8 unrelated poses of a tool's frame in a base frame.
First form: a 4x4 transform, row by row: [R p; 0 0 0 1], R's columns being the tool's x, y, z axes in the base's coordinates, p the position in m. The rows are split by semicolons.
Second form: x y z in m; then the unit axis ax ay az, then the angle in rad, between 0 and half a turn. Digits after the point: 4 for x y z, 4 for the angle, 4 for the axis.
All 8 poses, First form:
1: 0.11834 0.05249 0.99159 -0.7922; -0.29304 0.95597 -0.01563 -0.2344; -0.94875 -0.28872 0.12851 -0.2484; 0 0 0 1
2: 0.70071 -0.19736 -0.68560 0.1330; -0.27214 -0.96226 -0.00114 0.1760; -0.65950 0.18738 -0.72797 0.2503; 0 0 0 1
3: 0.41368 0.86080 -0.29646 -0.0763; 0.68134 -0.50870 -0.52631 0.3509; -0.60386 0.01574 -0.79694 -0.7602; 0 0 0 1
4: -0.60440 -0.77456 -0.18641 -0.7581; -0.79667 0.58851 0.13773 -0.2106; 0.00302 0.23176 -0.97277 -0.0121; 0 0 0 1
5: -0.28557 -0.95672 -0.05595 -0.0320; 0.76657 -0.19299 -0.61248 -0.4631; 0.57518 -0.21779 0.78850 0.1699; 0 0 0 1
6: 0.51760 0.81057 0.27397 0.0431; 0.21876 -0.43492 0.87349 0.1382; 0.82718 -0.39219 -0.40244 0.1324; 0 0 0 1
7: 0.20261 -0.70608 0.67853 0.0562; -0.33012 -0.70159 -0.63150 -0.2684; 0.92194 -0.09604 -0.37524 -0.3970; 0 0 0 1
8: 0.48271 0.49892 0.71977 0.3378; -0.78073 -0.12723 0.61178 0.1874; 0.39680 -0.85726 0.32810 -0.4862; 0 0 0 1
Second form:
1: -0.7922 -0.2344 -0.2484 -0.1373 0.9752 -0.1737 1.4692
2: 0.1330 0.1760 0.2503 0.9219 -0.1276 -0.3657 3.0392
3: -0.0763 0.3509 -0.7602 0.8359 0.4740 -0.2767 2.8114
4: -0.7581 -0.2106 -0.0121 0.4422 -0.8909 -0.1040 3.0351
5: -0.0320 -0.4631 0.1699 0.2103 -0.3362 0.9180 1.9231
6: 0.0431 0.1382 0.1324 -0.8422 -0.3681 -0.3938 2.2915
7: 0.0562 -0.2684 -0.3970 0.7670 -0.3487 0.5386 2.7850
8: 0.3378 0.1874 -0.4862 -0.7439 0.1635 -0.6480 1.7297
